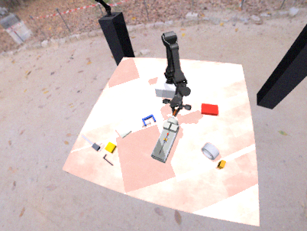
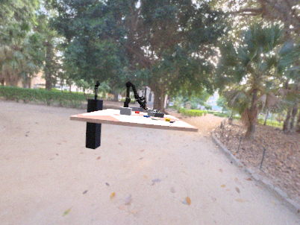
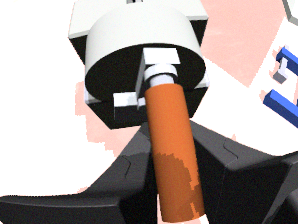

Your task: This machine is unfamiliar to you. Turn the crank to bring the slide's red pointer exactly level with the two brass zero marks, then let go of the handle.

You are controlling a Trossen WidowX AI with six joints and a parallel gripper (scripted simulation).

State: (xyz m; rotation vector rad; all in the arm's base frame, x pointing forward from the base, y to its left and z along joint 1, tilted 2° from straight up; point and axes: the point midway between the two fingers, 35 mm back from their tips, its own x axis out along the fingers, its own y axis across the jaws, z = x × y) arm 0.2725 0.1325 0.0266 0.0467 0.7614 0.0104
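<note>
My gripper tip is now 30 mm below the crank handle and 20 mm past it. Round my gripper tip: white tile 330 mm to the right, 190 mm ahead, 80 mm below; red pointer 130 mm ahead, 10 mm below; red block 220 mm to the left, 190 mm behind, 80 mm below.
</note>
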